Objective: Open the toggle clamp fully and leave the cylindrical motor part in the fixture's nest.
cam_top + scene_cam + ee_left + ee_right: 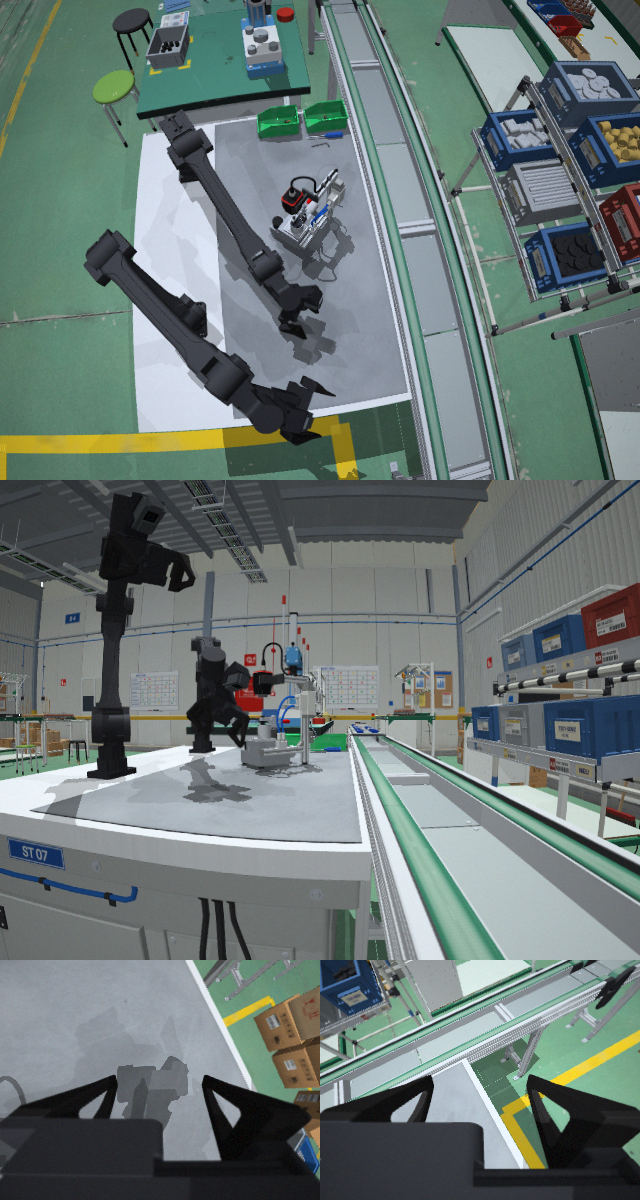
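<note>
My left hand is 50 mm short of the red grip, 380 mm to the right of it and 30 mm below it.
</note>
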